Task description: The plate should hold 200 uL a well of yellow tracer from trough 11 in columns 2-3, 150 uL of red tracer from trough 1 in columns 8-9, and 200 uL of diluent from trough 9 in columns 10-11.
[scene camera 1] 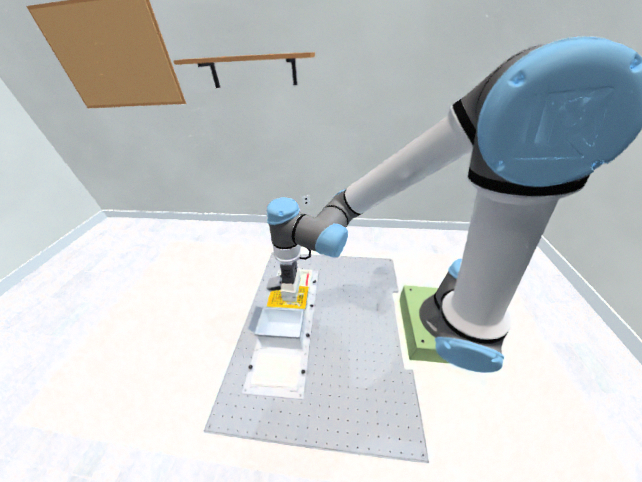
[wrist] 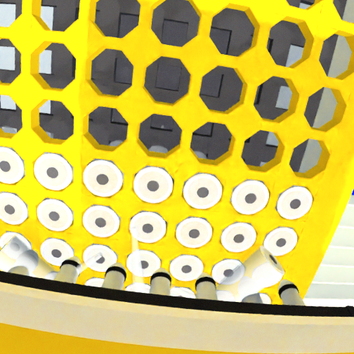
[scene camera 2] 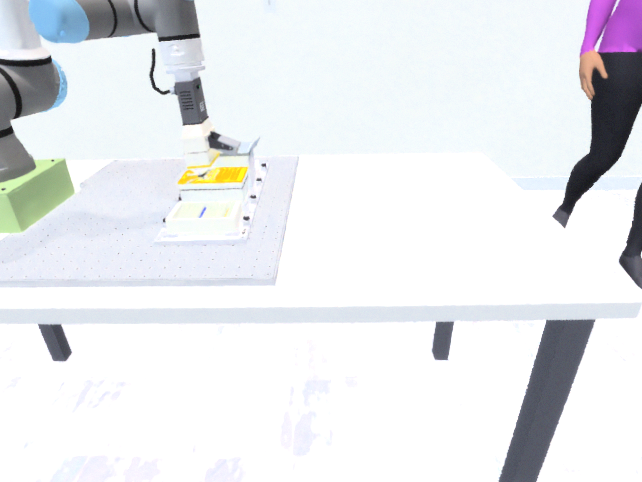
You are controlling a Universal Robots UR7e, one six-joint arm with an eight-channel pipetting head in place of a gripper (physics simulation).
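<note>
My pipetting head [scene camera 1: 291, 295] [scene camera 2: 201, 167] [wrist: 160, 285] is low over the yellow tip rack [scene camera 1: 274, 298] [scene camera 2: 235, 175] [wrist: 192, 161]. In the wrist view, its black-ringed nozzles stand over the nearest tip rows, and no tip shows on the visible ones. Contact with the tips below is hidden. Several rows of white tips stand in the rack, with open holes beyond. Loose translucent tips, one [wrist: 261, 272] at the right, lie across the seated tips. The trough reservoir [scene camera 1: 306, 279] [scene camera 2: 204, 230] [wrist: 335, 265] is beside the rack, with a blue stripe in scene camera 2. The plate cannot be made out.
A pale open-topped box [scene camera 1: 280, 324] stands beside the rack, on the side away from the reservoir. A white frame [scene camera 1: 299, 383] lies past it on the perforated board [scene camera 1: 357, 415] [scene camera 2: 124, 264]. The green arm base [scene camera 1: 413, 332] [scene camera 2: 44, 191] is at the board's side. A person [scene camera 2: 614, 98] stands beyond the table.
</note>
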